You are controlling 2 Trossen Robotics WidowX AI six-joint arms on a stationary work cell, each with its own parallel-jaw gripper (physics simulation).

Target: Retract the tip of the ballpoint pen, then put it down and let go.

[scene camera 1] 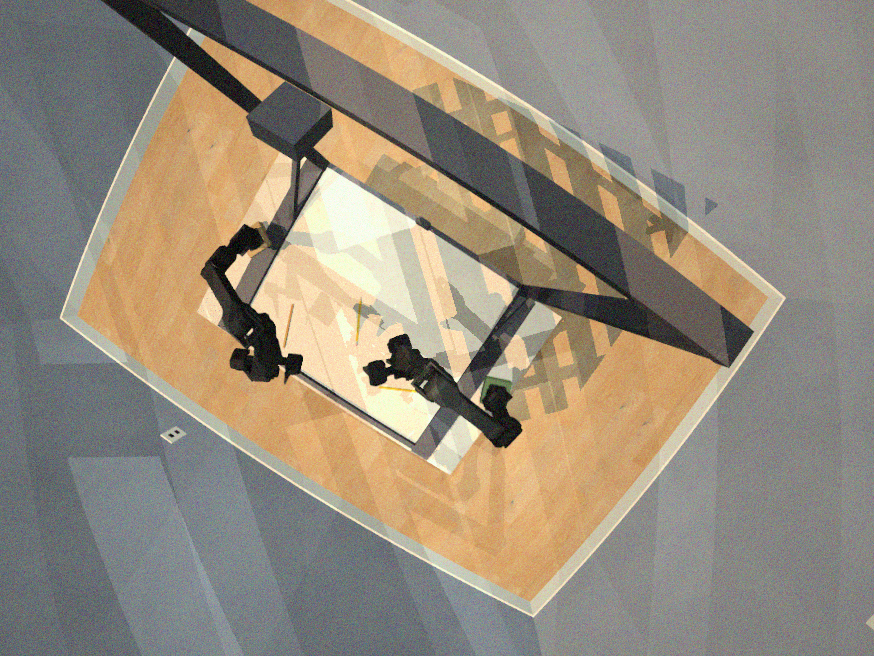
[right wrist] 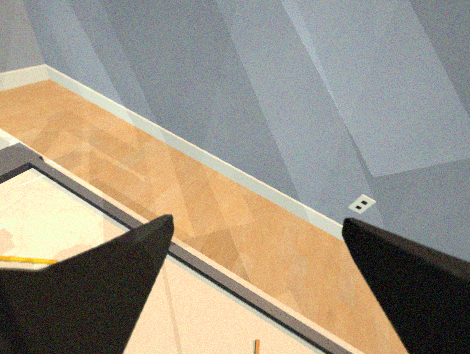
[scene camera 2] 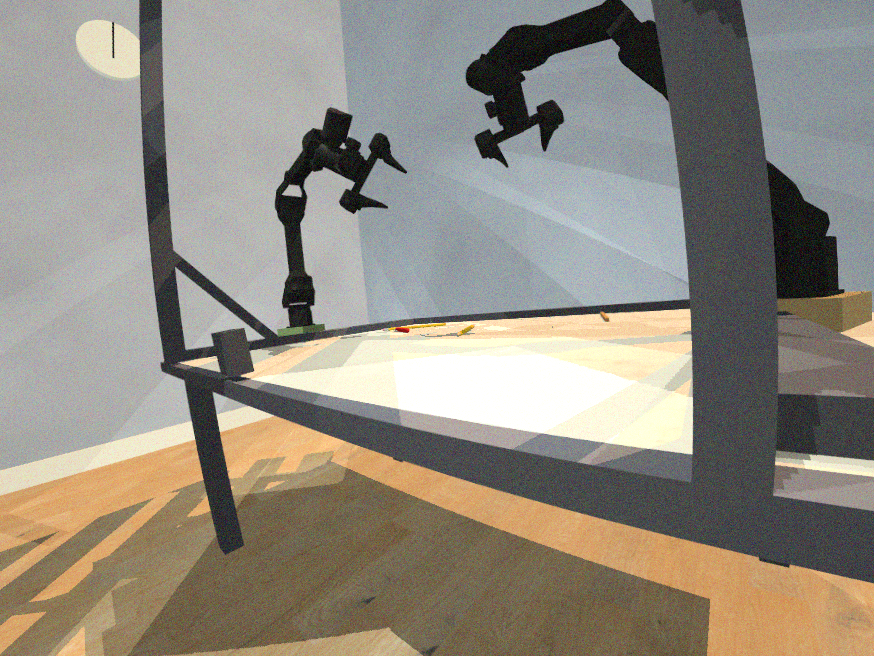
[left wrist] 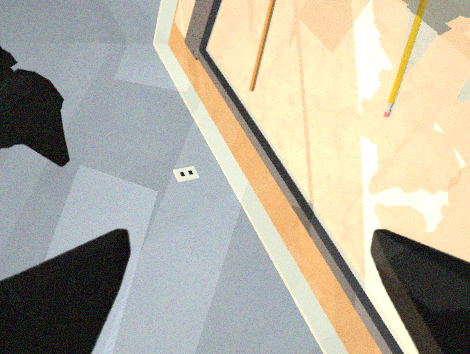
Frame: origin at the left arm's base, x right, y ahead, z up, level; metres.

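Seen in the pictures: left gripper, fingertip midpoint: (scene camera 2: 397,189) (left wrist: 251,241); right gripper, fingertip midpoint: (scene camera 1: 269,382) (right wrist: 257,224) (scene camera 2: 525,158) (left wrist: 47,147); left arm's base, link origin: (scene camera 1: 496,393) (scene camera 2: 301,326); right arm's base, link origin: (scene camera 1: 253,239) (scene camera 2: 799,296).
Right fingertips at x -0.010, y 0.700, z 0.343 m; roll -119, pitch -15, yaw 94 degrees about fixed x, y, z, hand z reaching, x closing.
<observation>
Pixels of each thing's top centre, then the offset from my right fingertips to it. Level surfaces: height alone.
- red pen, top centre: (scene camera 2: 401,327) dx +0.043, dy -0.343, dz -0.370 m
- table, surface height: dz -0.382 m
- thin orange-brown stick, top centre: (left wrist: 260,46) (scene camera 2: 604,314) (scene camera 1: 287,326) dx +0.085, dy +0.128, dz -0.375 m
A red pen (scene camera 2: 401,329) lies on the table (scene camera 2: 522,381) (scene camera 1: 345,211) in scene camera 2, near the table's far edge. It looks tiny there, and its tip cannot be made out. It does not show in scene camera 1, where the left arm covers part of the table, or in the wrist views. My left gripper (scene camera 1: 385,356) (scene camera 2: 396,189) (left wrist: 251,241) is open and empty, high above the table. My right gripper (scene camera 1: 266,372) (scene camera 2: 525,158) (right wrist: 257,224) is open and empty, high up near the table's edge.
One yellow pencil (scene camera 1: 358,321) (scene camera 2: 465,329) (left wrist: 407,55) and another yellow pencil (scene camera 1: 396,388) (scene camera 2: 427,325) (right wrist: 30,260) lie on the table. A thin orange-brown stick (scene camera 1: 288,325) (scene camera 2: 604,316) (left wrist: 262,45) (right wrist: 257,346) lies near the right arm. A dark frame borders the table.
</observation>
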